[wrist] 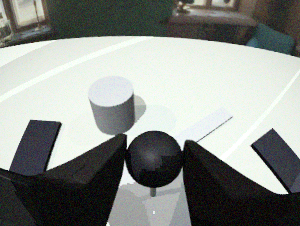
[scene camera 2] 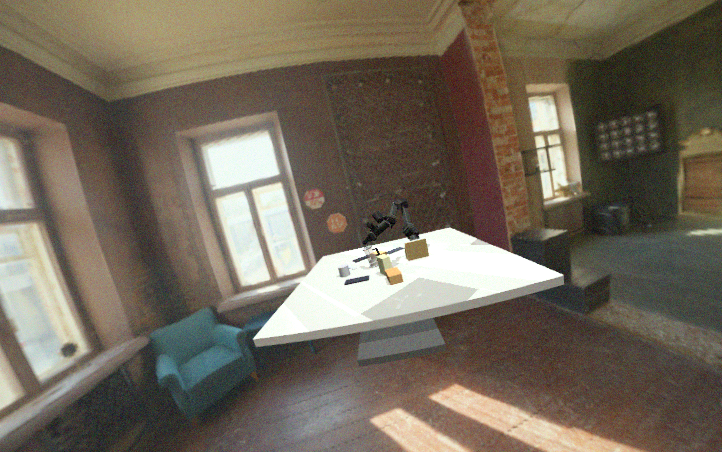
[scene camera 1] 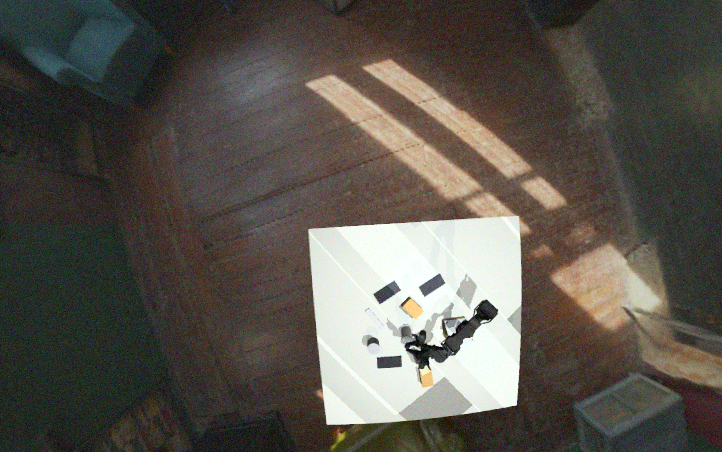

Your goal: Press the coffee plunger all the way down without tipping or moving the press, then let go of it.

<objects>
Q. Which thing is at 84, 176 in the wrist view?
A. My gripper.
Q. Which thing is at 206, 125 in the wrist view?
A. A white strip.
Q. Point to a grey cylinder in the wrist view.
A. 112, 98
</objects>
